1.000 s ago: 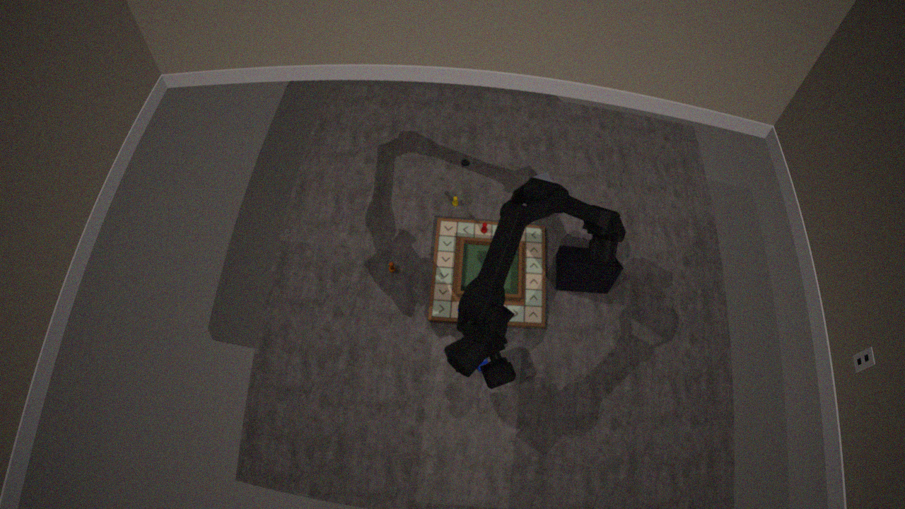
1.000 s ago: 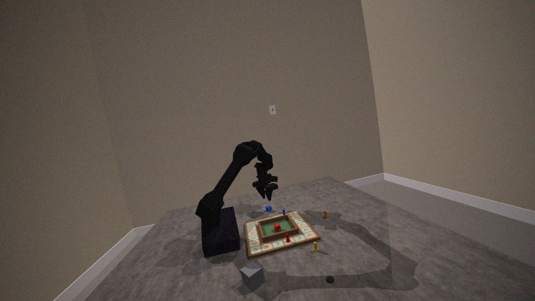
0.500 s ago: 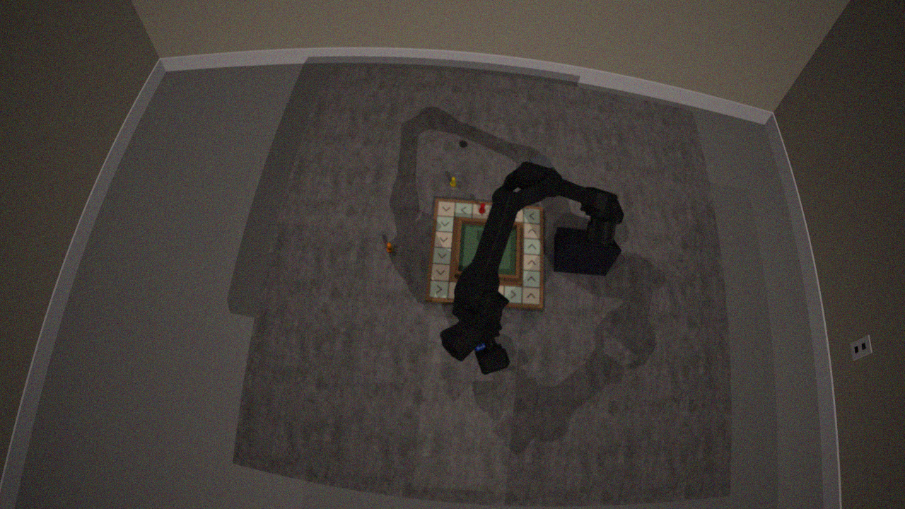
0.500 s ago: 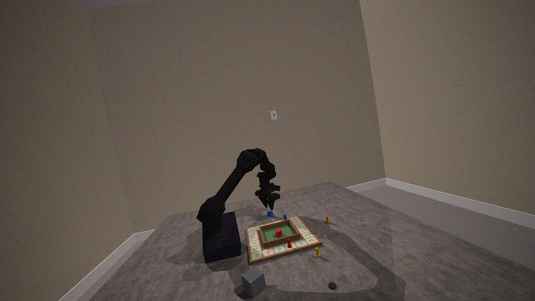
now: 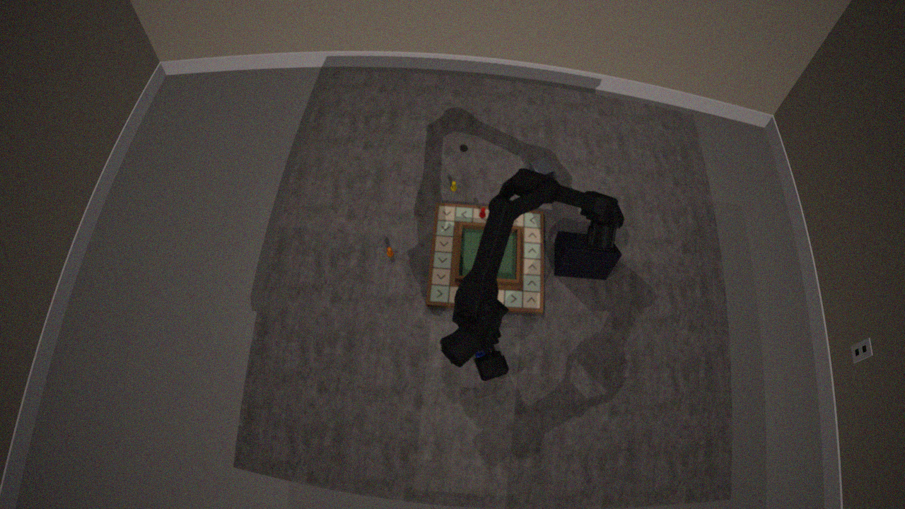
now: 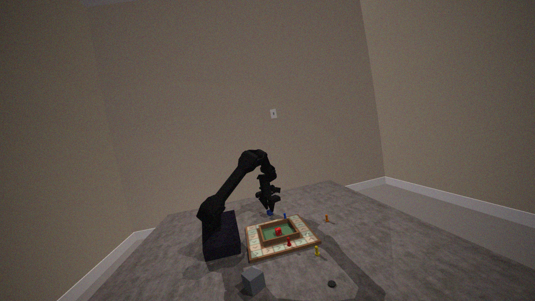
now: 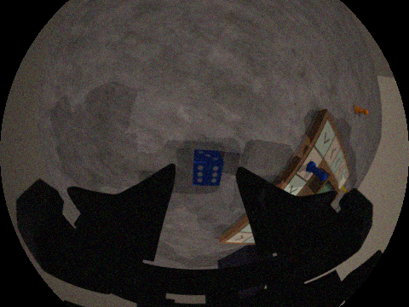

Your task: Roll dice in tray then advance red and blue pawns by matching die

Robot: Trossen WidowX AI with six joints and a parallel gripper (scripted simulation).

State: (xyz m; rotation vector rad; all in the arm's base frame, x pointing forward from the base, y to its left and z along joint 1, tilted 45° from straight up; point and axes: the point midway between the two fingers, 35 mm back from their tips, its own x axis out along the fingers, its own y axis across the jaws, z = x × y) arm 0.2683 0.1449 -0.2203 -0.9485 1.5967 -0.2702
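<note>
Now: the red pawn 3 cm ahead of my gripper tip, 36 cm to the right of it and 1 cm above it. Also, from my gripper tip: orange pawn 25 cm ahead, 23 cm to the right, 1 cm below; then blue pawn 6 cm ahead, 13 cm to the right, 1 cm above; then green tray 25 cm to the right, 2 cm below.
</note>
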